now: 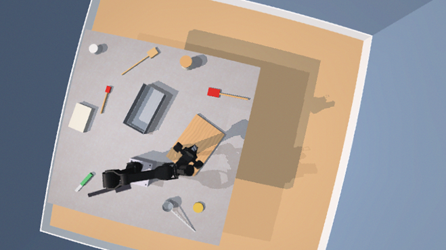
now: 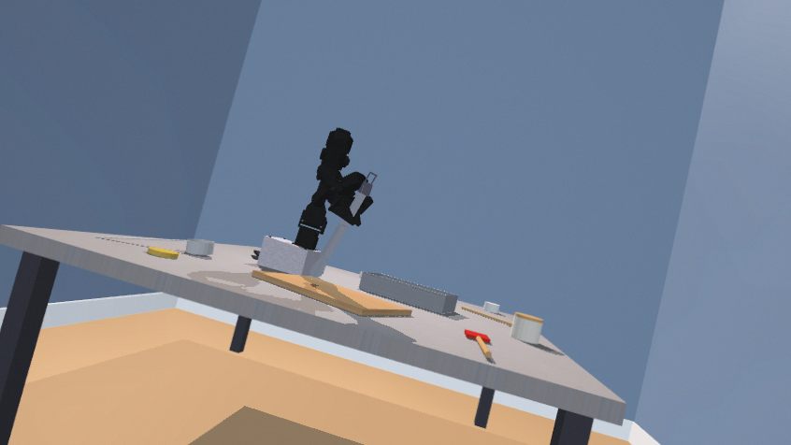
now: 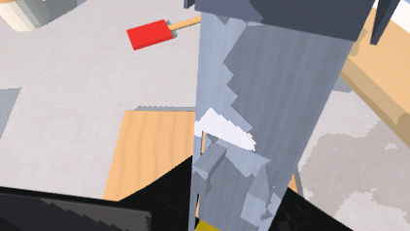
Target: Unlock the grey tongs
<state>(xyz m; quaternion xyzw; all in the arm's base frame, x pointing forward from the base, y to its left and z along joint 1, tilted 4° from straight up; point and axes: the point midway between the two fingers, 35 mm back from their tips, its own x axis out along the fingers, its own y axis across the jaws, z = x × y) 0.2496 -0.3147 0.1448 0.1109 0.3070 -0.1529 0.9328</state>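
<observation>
Now: the wooden board 30 mm behind my gripper tip, 20 mm to the left of it and 190 mm below it. The rest, counted from my gripper tip: roasting tin (90 mm ahead, 430 mm to the left, 170 mm below); yellow lock piece (30 mm behind, 10 mm to the left, 20 mm above); red-headed spatula (370 mm ahead, 40 mm to the right, 190 mm below).
</observation>
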